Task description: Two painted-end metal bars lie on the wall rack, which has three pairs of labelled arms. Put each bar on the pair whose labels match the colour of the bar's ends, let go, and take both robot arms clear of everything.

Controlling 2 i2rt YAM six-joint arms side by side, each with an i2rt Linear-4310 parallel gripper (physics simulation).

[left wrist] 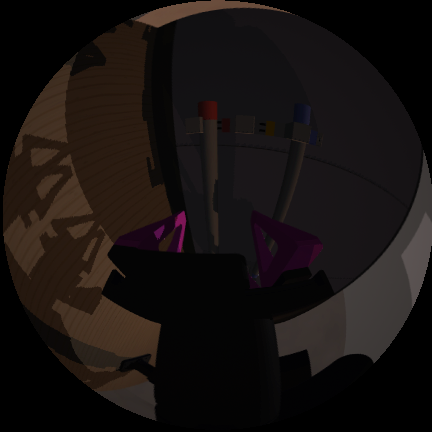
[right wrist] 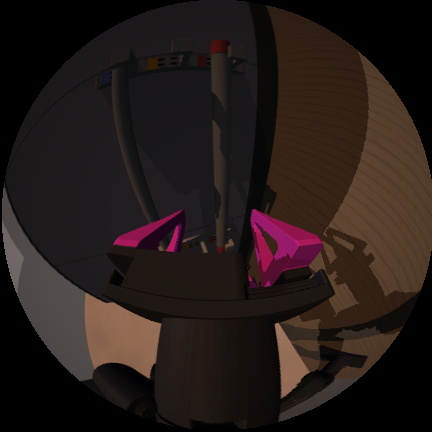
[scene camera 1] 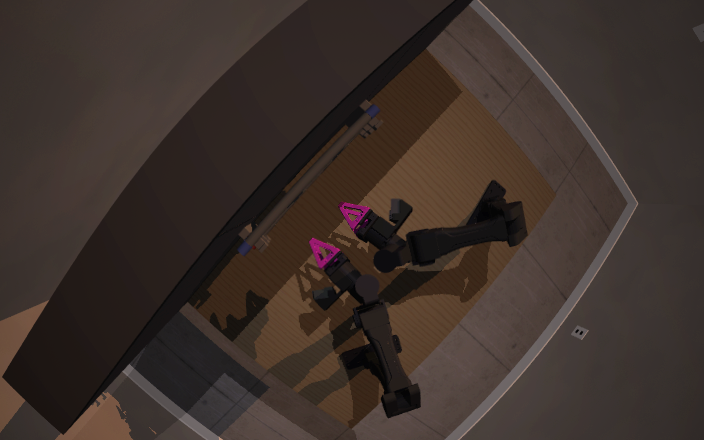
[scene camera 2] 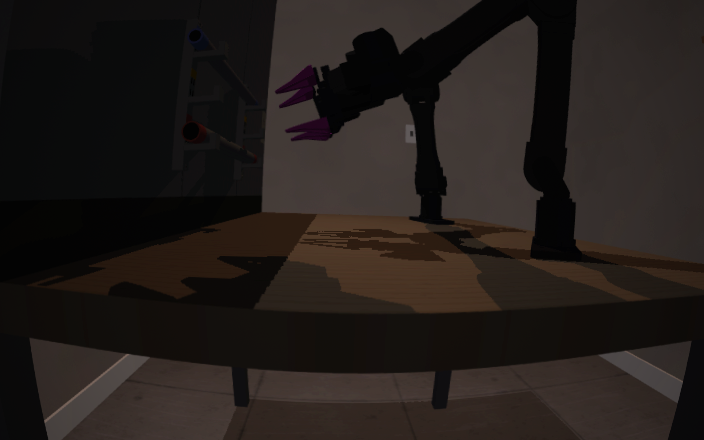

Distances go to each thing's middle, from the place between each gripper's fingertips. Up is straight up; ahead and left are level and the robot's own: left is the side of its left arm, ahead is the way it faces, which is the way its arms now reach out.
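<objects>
The red-ended bar (right wrist: 219, 62) has my left hand 110 mm short of it, 120 mm to the left of it and 50 mm above it. Then there's the blue-ended bar (scene camera 1: 367, 116), and that's 120 mm ahead of my left hand, 110 mm to the right of it and 90 mm above it.
My right gripper is 110 mm short of the red-ended bar too, and 50 mm above it. The blue-ended bar is 120 mm ahead of my right hand and 90 mm above it. Going by its middle, the red-ended bar is nearer to my right gripper than to my left hand.
</objects>
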